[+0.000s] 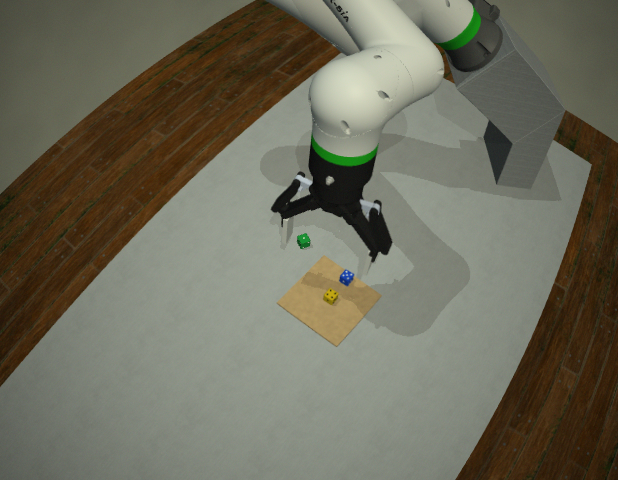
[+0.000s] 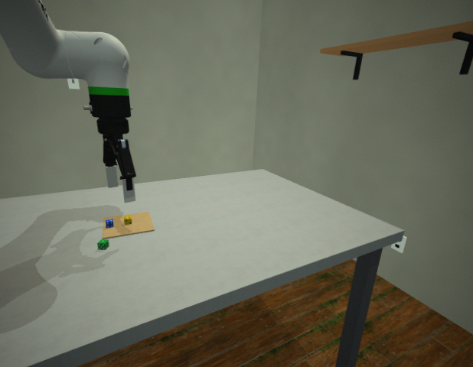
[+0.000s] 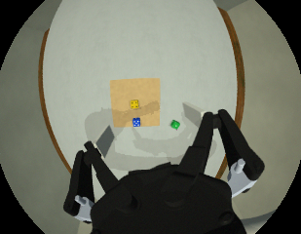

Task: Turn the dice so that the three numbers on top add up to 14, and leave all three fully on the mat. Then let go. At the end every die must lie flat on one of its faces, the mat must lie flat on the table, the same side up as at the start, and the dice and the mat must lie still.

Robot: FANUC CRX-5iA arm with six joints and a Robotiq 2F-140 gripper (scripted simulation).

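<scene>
Now: hand 8 cm past the green die, 7 cm to the left of it and 11 cm above it. From my hand the other things lie so: yellow die: 2 cm ahead, 2 cm to the left, 11 cm below; tan mat: 2 cm ahead, 2 cm to the left, 12 cm below; blue die: 3 cm behind, 4 cm to the left, 11 cm below.
</scene>
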